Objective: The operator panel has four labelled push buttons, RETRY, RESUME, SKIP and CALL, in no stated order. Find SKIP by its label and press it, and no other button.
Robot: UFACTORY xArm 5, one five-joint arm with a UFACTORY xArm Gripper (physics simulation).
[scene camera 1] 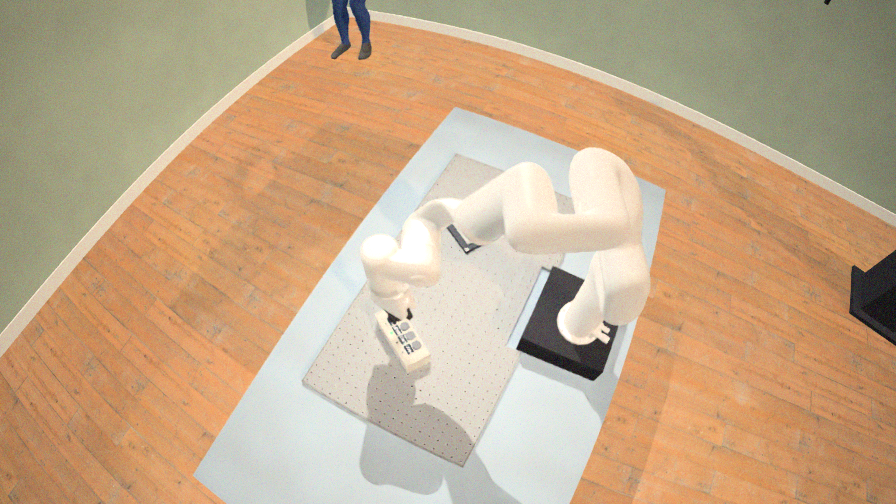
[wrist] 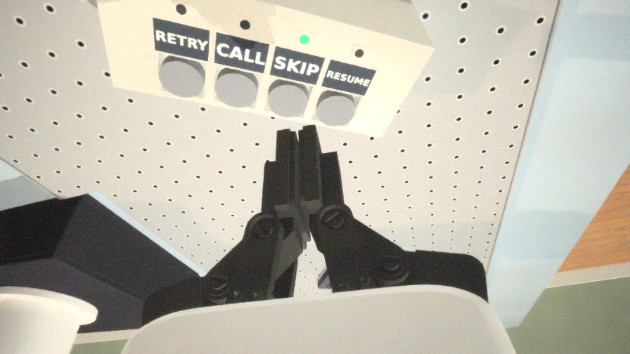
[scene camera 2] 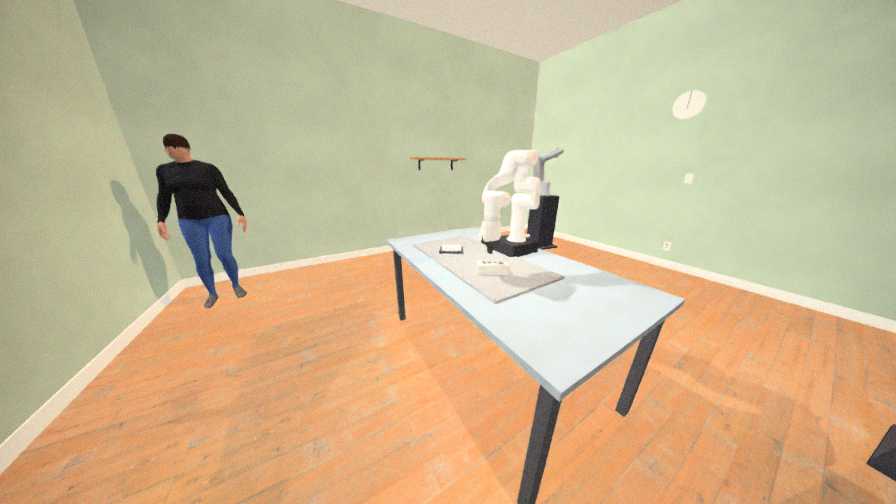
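The cream operator panel [scene camera 1: 415,362] [scene camera 2: 492,270] [wrist: 131,70] lies on the perforated board. In the wrist view its grey round buttons run, left to right, RETRY [wrist: 182,76], CALL [wrist: 236,88], SKIP [wrist: 288,98] and RESUME [wrist: 336,108], each under a dark label. The lamp [wrist: 304,39] above the SKIP label [wrist: 296,65] is lit green; the other three lamps are dark. My gripper [wrist: 303,150] is shut with nothing between its fingers. In the wrist view its tips show just below the SKIP button, and all four buttons are in sight, apart from the fingers.
The perforated board [scene camera 1: 463,313] [scene camera 2: 438,253] [wrist: 425,165] lies on the pale blue table [scene camera 1: 275,401] [scene camera 2: 601,313]. A dark-edged tray [scene camera 1: 463,241] [scene camera 2: 451,250] lies on the board. The black arm base [scene camera 1: 557,351] stands at the board's side. A person [scene camera 1: 355,28] [scene camera 2: 197,194] stands away from the table.
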